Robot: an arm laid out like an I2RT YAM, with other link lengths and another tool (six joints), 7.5 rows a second.
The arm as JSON. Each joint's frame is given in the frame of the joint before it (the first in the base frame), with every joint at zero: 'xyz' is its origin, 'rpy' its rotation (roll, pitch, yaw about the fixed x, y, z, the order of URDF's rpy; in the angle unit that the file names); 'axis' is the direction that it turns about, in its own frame. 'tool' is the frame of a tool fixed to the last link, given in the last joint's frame.
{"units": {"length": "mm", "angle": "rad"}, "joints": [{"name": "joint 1", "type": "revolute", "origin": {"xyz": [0.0, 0.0, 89.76], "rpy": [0.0, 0.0, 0.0]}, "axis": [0.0, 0.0, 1.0]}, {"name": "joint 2", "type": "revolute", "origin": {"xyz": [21.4, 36.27, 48.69], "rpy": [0.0, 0.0, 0.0]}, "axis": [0.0, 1.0, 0.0]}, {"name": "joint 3", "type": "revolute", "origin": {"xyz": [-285.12, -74.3, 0.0], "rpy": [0.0, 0.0, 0.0]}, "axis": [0.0, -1.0, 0.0]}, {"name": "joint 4", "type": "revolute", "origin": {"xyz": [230.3, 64.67, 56.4], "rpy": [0.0, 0.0, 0.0]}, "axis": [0.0, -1.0, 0.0]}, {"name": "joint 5", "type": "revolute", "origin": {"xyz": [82.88, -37.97, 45.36], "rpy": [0.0, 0.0, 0.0]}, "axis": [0.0, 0.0, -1.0]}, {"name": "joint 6", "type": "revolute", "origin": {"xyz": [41.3, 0.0, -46.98], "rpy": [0.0, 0.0, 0.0]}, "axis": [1.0, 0.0, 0.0]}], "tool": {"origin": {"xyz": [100.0, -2.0, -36.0], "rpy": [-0.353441, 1.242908, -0.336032]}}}
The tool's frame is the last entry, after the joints.
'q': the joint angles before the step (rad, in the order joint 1, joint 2, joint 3, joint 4, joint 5, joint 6). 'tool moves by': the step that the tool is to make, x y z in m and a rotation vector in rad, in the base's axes. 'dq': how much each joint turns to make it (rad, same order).
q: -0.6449, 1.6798, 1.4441, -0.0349, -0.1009, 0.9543
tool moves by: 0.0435, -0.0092, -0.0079, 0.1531, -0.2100, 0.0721
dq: -0.0052, 0.1446, 0.0072, 0.2510, -0.1289, 0.2297
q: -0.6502, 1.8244, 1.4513, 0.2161, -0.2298, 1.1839
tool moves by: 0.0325, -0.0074, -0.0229, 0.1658, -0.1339, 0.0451
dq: 0.0050, 0.1434, 0.0114, 0.1946, -0.0668, 0.2136
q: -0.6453, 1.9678, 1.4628, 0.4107, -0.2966, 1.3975
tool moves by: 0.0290, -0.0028, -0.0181, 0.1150, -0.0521, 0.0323
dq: 0.0195, 0.1198, 0.0745, 0.0579, -0.0236, 0.1279
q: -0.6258, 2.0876, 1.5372, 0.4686, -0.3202, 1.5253
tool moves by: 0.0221, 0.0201, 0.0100, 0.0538, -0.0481, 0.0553
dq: 0.0454, 0.0352, 0.0599, 0.0085, -0.0145, 0.0748
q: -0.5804, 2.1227, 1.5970, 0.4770, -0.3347, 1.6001
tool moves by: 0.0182, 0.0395, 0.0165, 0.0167, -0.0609, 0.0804
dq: 0.0693, -0.0008, 0.0100, 0.0488, -0.0120, 0.0484
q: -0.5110, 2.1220, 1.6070, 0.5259, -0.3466, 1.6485
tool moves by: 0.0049, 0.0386, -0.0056, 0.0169, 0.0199, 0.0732
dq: 0.0580, -0.0271, -0.0493, -0.0011, -0.0152, 0.0061
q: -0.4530, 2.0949, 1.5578, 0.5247, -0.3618, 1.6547
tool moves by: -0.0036, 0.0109, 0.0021, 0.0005, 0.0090, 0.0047
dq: 0.0165, -0.0308, -0.0312, -0.0091, 0.0118, -0.0034
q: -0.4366, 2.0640, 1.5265, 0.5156, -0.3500, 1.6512
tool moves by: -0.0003, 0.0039, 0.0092, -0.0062, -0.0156, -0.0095
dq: 0.0098, -0.0155, 0.0003, 0.0013, 0.0193, 0.0012
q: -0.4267, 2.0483, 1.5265, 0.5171, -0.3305, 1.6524
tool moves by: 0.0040, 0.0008, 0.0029, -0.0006, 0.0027, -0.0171
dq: 0.0096, 0.0031, 0.0203, -0.0199, 0.0267, -0.0016
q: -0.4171, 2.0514, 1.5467, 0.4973, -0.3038, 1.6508
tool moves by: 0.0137, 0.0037, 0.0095, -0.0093, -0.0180, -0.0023
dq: 0.0194, 0.0329, 0.0761, -0.0233, 0.0217, -0.0015
